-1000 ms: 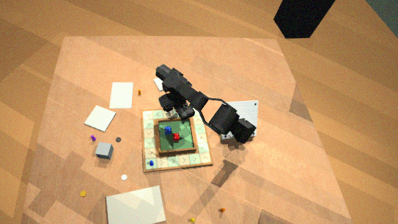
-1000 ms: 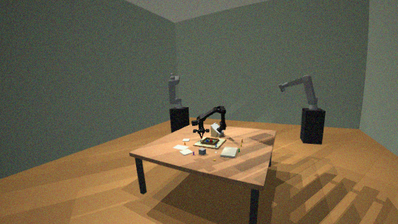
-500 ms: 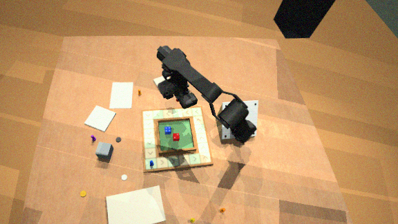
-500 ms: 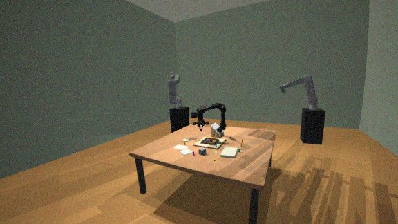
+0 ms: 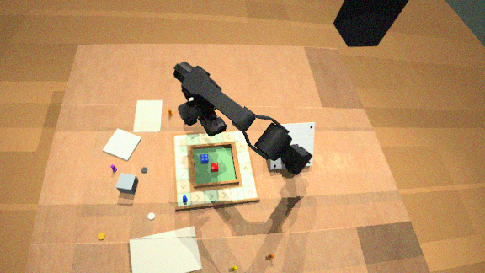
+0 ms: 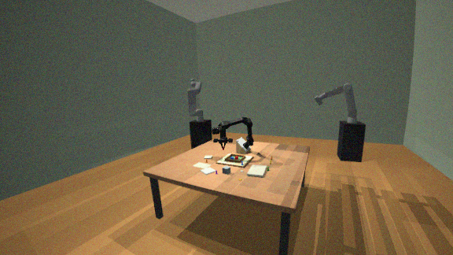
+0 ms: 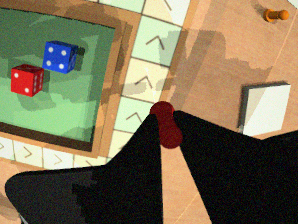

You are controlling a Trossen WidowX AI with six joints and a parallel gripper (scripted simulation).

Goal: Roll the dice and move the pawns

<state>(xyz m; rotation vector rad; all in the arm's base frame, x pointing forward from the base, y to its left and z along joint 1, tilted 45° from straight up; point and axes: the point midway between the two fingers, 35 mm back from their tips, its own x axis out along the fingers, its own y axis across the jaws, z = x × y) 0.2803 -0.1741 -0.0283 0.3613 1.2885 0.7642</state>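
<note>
Right now the blue pawn is 10 cm ahead of my gripper tip, 22 cm to the left of it and 9 cm below it. Round my gripper tip: red pawn: 1 cm above; then red die: 2 cm behind, 13 cm to the left, 9 cm below; then blue die: 1 cm ahead, 9 cm to the left, 9 cm below.
</note>
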